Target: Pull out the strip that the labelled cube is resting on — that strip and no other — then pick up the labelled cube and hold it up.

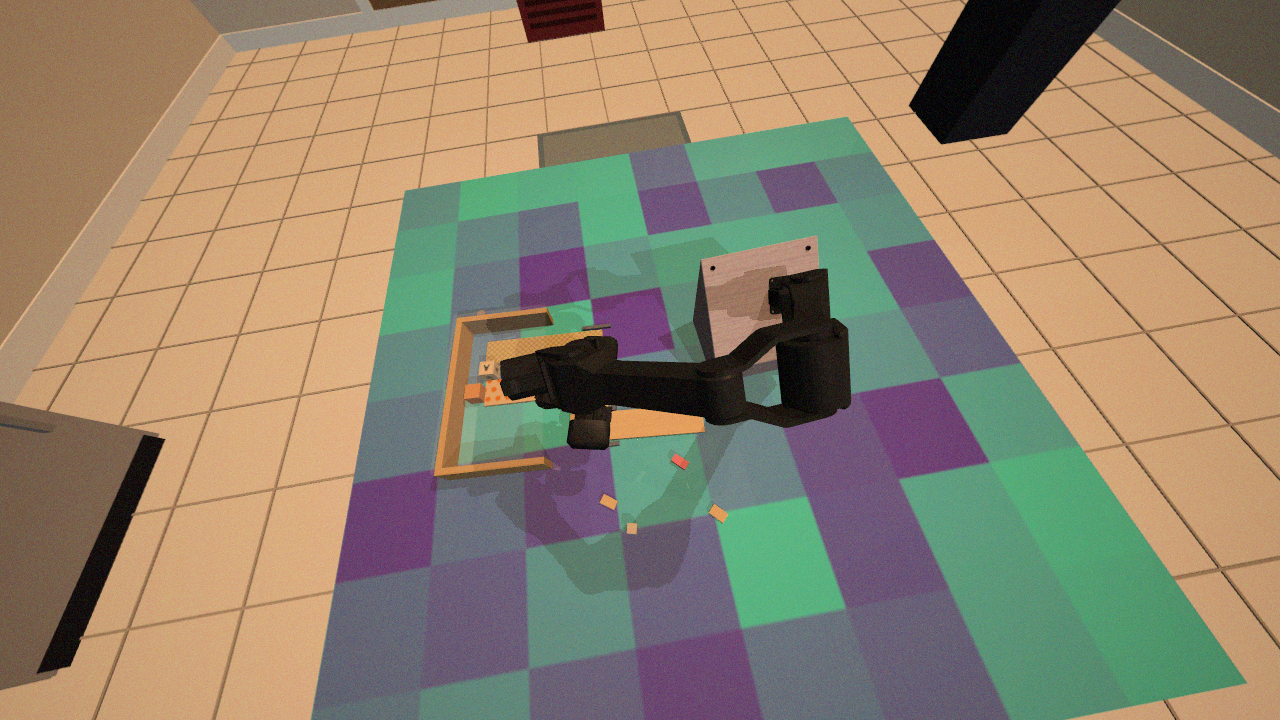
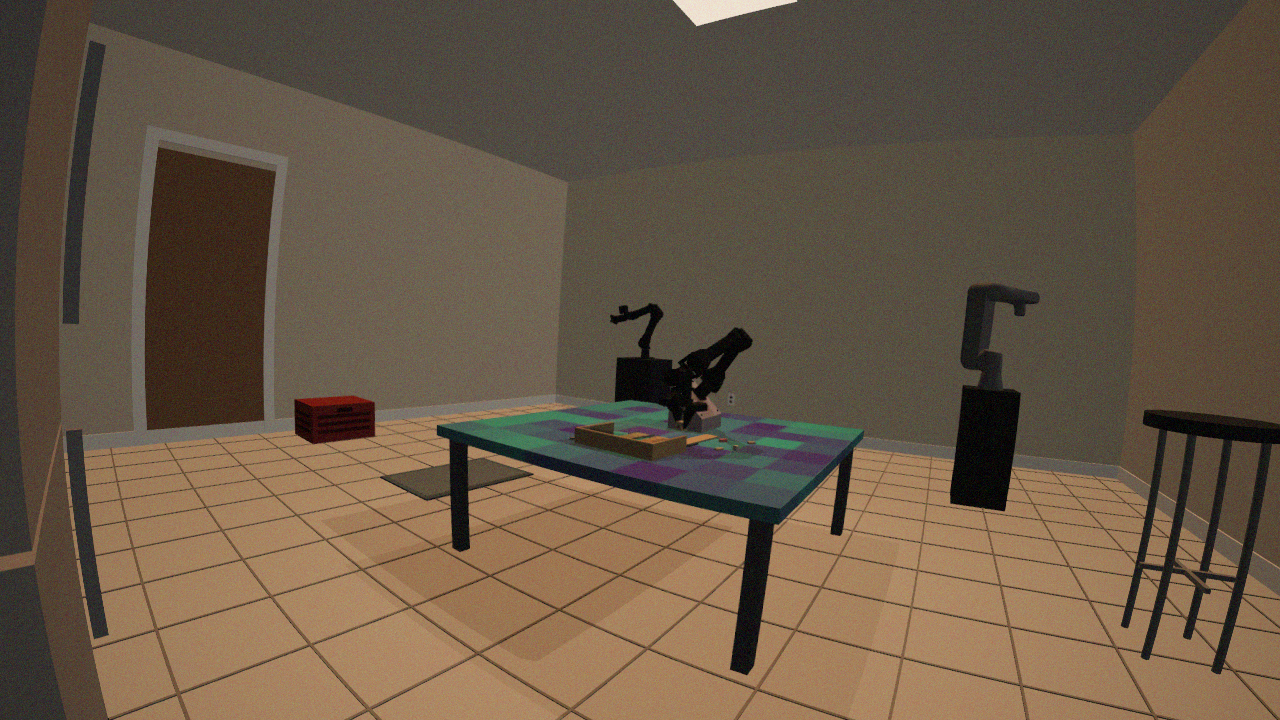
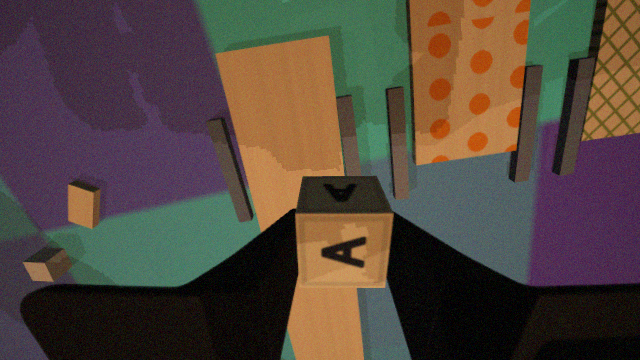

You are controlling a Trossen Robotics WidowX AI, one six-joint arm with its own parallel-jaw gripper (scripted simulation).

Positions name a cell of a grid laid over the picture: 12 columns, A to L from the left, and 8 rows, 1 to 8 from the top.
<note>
My gripper (image 1: F5) holds a labelled cube (image 3: G5).
My gripper also shows in image 2 (image 2: G5) and in image 3 (image 3: G5).
</note>
